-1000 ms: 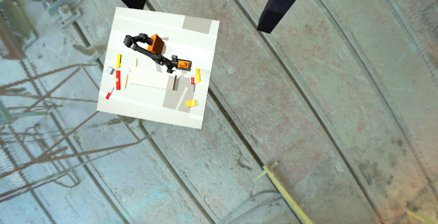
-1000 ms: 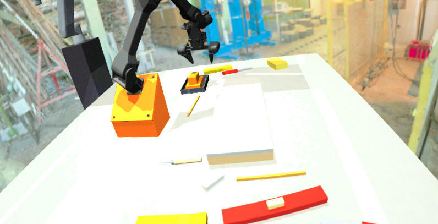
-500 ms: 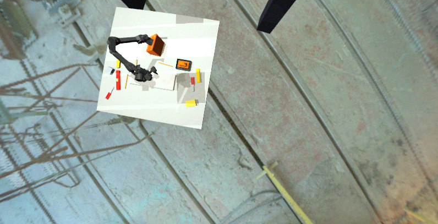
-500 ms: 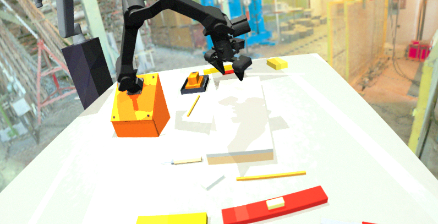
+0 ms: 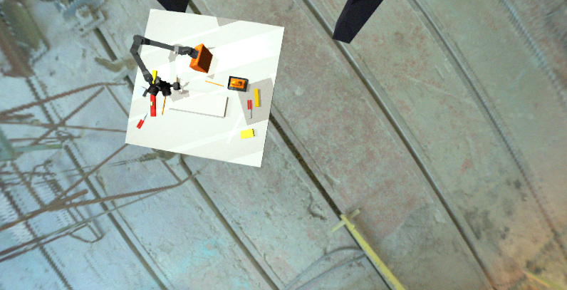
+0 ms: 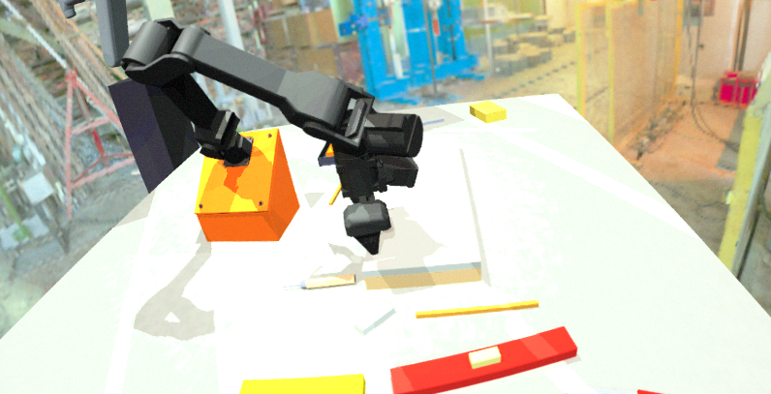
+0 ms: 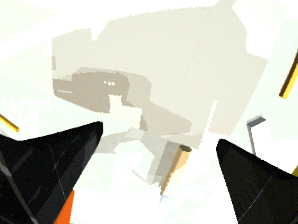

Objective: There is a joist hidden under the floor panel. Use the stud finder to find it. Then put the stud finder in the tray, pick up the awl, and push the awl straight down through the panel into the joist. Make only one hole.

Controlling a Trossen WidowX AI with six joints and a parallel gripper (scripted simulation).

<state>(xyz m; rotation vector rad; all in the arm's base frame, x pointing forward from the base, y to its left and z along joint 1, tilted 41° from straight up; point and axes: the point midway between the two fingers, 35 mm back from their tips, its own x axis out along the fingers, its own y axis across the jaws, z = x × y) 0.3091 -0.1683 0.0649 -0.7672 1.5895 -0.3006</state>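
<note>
The awl is 100 mm behind my gripper tip, 60 mm to the right of it and 50 mm below it. Also, from my gripper tip: white block (130 mm to the right, 50 mm below, 20 mm ahead); then red level (210 mm to the right, 180 mm ahead, 50 mm below); then dark tray (510 mm to the left, 190 mm behind, 50 mm below).
</note>
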